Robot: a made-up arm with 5 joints.
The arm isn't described. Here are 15 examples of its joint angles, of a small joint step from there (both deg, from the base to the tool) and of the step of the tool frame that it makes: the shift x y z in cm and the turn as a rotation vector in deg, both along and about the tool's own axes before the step.
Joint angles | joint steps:
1: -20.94 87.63 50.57 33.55 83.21 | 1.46 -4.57 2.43 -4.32 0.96
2: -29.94 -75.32 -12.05 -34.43 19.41 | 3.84 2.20 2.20 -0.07 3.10
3: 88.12 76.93 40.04 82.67 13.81 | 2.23 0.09 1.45 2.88 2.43
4: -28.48 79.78 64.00 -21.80 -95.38 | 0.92 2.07 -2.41 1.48 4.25
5: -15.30 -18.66 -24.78 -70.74 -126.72 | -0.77 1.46 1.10 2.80 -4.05
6: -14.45 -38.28 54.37 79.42 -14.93 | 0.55 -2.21 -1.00 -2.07 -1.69
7: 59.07 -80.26 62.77 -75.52 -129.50 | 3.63 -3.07 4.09 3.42 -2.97
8: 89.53 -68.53 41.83 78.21 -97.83 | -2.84 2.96 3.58 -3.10 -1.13
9: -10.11 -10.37 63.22 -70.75 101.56 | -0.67 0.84 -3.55 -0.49 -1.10
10: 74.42 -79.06 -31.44 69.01 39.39 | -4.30 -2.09 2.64 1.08 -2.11
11: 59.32 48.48 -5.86 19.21 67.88 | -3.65 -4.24 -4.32 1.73 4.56
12: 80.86 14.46 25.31 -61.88 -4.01 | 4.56 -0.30 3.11 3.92 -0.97
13: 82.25 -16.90 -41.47 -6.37 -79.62 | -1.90 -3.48 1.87 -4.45 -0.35
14: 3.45 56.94 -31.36 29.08 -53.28 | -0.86 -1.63 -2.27 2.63 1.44
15: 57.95 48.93 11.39 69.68 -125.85 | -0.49 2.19 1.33 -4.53 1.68
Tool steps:
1: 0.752 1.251 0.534 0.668 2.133 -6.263
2: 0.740 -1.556 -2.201 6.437 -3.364 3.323
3: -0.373 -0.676 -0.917 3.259 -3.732 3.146
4: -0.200 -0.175 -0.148 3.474 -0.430 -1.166
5: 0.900 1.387 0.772 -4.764 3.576 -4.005
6: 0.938 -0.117 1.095 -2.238 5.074 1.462
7: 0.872 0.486 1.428 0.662 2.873 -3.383
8: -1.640 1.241 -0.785 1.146 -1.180 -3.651
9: -0.813 1.072 0.054 -1.323 0.009 -3.262
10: 0.297 0.027 -0.504 -4.912 0.745 3.569
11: 2.153 2.365 3.188 7.665 4.119 -5.777
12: 0.578 2.494 -1.789 0.498 -6.367 -4.834
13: 0.432 -2.326 0.004 -2.109 0.366 6.091
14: 0.951 -1.364 0.386 2.136 0.371 1.316
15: -1.145 -0.041 -0.083 2.058 -0.324 1.006
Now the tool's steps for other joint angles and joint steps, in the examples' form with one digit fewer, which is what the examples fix.
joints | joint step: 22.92 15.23 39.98 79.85 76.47 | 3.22 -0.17 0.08 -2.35 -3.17
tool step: 0.30 0.85 -0.28 -5.49 2.79 -1.77
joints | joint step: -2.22 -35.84 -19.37 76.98 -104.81 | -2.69 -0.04 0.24 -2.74 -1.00
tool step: 0.15 -0.18 -0.99 -0.06 -3.10 1.78
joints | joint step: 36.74 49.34 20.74 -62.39 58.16 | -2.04 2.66 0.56 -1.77 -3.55
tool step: 0.83 -1.34 0.20 -3.25 0.88 2.32
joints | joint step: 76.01 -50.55 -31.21 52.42 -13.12 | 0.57 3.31 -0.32 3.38 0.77
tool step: -1.27 0.50 -1.73 1.02 -6.10 -1.90
